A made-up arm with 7 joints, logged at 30 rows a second.
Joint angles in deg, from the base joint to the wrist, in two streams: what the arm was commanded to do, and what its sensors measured. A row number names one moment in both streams.
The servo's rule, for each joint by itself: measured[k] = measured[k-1] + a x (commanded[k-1-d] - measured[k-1]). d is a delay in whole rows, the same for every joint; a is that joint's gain. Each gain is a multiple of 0.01, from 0.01 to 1. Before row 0 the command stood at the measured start. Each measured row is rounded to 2 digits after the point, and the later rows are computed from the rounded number. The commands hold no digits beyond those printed.
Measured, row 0:
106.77, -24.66, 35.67, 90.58, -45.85, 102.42, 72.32
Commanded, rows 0 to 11:
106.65, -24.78, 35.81, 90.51, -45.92, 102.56, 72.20
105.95, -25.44, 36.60, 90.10, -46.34, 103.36, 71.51
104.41, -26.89, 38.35, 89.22, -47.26, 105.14, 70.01
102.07, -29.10, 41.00, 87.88, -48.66, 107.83, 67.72
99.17, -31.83, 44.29, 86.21, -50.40, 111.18, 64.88
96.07, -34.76, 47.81, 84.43, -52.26, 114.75, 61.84
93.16, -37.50, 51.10, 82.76, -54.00, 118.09, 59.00
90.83, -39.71, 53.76, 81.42, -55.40, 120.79, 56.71
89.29, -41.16, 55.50, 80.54, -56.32, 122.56, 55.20
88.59, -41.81, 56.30, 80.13, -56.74, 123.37, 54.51
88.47, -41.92, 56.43, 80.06, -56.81, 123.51, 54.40
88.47, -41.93, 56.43, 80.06, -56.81, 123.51, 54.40
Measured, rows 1 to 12:
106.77, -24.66, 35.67, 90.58, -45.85, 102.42, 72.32
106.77, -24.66, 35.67, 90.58, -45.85, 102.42, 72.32
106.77, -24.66, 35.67, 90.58, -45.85, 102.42, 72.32
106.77, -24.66, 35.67, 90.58, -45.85, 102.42, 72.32
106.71, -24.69, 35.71, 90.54, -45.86, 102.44, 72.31
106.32, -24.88, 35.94, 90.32, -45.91, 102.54, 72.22
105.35, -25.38, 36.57, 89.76, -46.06, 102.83, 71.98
103.68, -26.31, 37.72, 88.80, -46.35, 103.38, 71.51
101.38, -27.69, 39.43, 87.48, -46.80, 104.24, 70.78
98.67, -29.46, 41.61, 85.92, -47.40, 105.40, 69.80
95.86, -31.47, 44.08, 84.31, -48.13, 106.80, 68.61
93.29, -33.53, 46.60, 82.84, -48.93, 108.34, 67.30
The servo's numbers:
d 4
a 0.51 0.25 0.26 0.51 0.11 0.11 0.11

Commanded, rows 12 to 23:
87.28, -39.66, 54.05, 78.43, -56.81, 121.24, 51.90
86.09, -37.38, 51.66, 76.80, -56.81, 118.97, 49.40
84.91, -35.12, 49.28, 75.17, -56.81, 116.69, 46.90
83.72, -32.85, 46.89, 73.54, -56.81, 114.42, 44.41
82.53, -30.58, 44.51, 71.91, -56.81, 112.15, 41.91
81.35, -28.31, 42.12, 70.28, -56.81, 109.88, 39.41
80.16, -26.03, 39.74, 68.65, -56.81, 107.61, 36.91
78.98, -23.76, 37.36, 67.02, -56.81, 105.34, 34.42
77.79, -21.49, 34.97, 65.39, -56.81, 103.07, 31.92
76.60, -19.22, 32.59, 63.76, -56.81, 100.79, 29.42
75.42, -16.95, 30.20, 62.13, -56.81, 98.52, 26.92
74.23, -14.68, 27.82, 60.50, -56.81, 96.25, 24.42
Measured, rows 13 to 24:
91.25, -35.44, 48.91, 81.67, -49.74, 109.90, 65.97
89.89, -37.03, 50.83, 80.88, -50.51, 111.38, 64.71
89.17, -38.25, 52.29, 80.46, -51.20, 112.71, 63.58
88.81, -39.17, 53.37, 80.26, -51.82, 113.90, 62.57
88.03, -39.29, 53.55, 79.33, -52.37, 114.71, 61.40
87.04, -38.81, 53.06, 78.04, -52.86, 115.18, 60.08
85.95, -37.89, 52.08, 76.58, -53.29, 115.35, 58.63
84.81, -36.63, 50.73, 75.03, -53.68, 115.25, 57.07
83.65, -35.12, 49.11, 73.44, -54.02, 114.91, 55.40
82.48, -33.42, 47.29, 71.83, -54.33, 114.36, 53.64
81.30, -31.57, 45.33, 70.21, -54.60, 113.62, 51.80
80.12, -29.62, 43.26, 68.58, -54.84, 112.71, 49.89

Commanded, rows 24 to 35:
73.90, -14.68, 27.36, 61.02, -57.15, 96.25, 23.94
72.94, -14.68, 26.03, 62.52, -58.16, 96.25, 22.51
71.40, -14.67, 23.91, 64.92, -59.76, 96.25, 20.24
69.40, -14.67, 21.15, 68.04, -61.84, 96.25, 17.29
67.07, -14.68, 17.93, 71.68, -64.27, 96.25, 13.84
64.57, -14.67, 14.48, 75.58, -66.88, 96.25, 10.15
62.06, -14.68, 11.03, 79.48, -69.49, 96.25, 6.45
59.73, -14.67, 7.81, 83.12, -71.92, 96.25, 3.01
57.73, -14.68, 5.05, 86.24, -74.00, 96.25, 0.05
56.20, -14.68, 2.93, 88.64, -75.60, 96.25, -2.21
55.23, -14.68, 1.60, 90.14, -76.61, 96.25, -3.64
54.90, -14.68, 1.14, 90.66, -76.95, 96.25, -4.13
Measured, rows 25 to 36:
78.93, -27.59, 41.10, 66.95, -55.06, 111.65, 47.91
77.74, -25.50, 38.89, 65.32, -55.25, 110.46, 45.88
76.56, -23.36, 36.63, 63.69, -55.42, 109.15, 43.79
75.37, -21.19, 34.34, 62.06, -55.57, 107.73, 41.66
74.62, -19.56, 32.53, 61.53, -55.74, 106.47, 39.71
73.76, -18.34, 30.84, 62.03, -56.01, 105.35, 37.82
72.56, -17.42, 29.04, 63.50, -56.42, 104.35, 35.89
70.95, -16.73, 26.99, 65.82, -57.02, 103.46, 33.84
68.97, -16.22, 24.63, 68.81, -57.82, 102.67, 31.64
66.73, -15.83, 21.99, 72.26, -58.82, 101.96, 29.28
64.35, -15.54, 19.14, 75.94, -59.99, 101.33, 26.77
61.99, -15.32, 16.19, 79.60, -61.30, 100.77, 24.16

